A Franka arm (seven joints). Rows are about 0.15 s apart.
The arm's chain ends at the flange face. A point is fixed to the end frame.
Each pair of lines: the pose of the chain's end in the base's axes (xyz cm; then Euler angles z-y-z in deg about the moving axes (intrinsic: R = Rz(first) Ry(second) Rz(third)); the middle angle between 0 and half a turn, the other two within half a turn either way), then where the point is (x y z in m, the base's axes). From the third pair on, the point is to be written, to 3 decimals.
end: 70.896 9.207 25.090 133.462 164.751 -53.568
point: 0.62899 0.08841 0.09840
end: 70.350 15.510 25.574 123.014 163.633 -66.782
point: 0.62931 0.15671 0.10031
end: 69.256 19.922 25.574 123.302 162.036 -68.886
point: 0.617 0.202 0.101
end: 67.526 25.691 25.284 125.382 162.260 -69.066
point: 0.600 0.257 0.098
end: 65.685 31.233 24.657 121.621 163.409 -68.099
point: 0.583 0.315 0.091
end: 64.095 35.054 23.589 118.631 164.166 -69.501
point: 0.569 0.354 0.079
